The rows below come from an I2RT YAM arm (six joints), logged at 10 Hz.
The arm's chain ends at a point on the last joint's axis. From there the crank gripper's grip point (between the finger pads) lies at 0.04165 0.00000 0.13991 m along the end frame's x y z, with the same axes.
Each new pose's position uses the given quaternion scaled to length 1; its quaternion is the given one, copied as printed.
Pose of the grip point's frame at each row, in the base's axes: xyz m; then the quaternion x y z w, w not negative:
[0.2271 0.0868 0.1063 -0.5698 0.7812 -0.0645 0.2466]
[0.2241 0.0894 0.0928 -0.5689 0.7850 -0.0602 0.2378]
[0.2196 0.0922 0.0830 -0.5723 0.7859 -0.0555 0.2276]
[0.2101 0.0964 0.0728 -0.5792 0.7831 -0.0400 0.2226]
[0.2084 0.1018 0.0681 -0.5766 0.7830 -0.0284 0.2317]
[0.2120 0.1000 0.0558 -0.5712 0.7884 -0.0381 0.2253]
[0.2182 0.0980 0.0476 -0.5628 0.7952 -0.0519 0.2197]
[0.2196 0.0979 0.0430 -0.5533 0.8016 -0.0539 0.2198]
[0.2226 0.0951 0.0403 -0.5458 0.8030 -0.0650 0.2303]
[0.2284 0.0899 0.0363 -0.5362 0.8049 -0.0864 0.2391]
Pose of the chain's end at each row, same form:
[0.1724 0.1000 0.2410 -0.5698 0.7812 -0.0645 0.2466]
[0.1723 0.1032 0.2286 -0.5689 0.7850 -0.0602 0.2378]
[0.1707 0.1065 0.2198 -0.5723 0.7859 -0.0555 0.2276]
[0.1644 0.1076 0.2110 -0.5792 0.7831 -0.0400 0.2226]
[0.1625 0.1088 0.2065 -0.5766 0.7830 -0.0284 0.2317]
[0.1665 0.1106 0.1941 -0.5712 0.7884 -0.0381 0.2253]
[0.1724 0.1132 0.1854 -0.5628 0.7952 -0.0519 0.2197]
[0.1741 0.1139 0.1808 -0.5533 0.8016 -0.0539 0.2198]
[0.1733 0.1123 0.1766 -0.5458 0.8030 -0.0650 0.2303]
[0.1745 0.1112 0.1703 -0.5362 0.8049 -0.0864 0.2391]

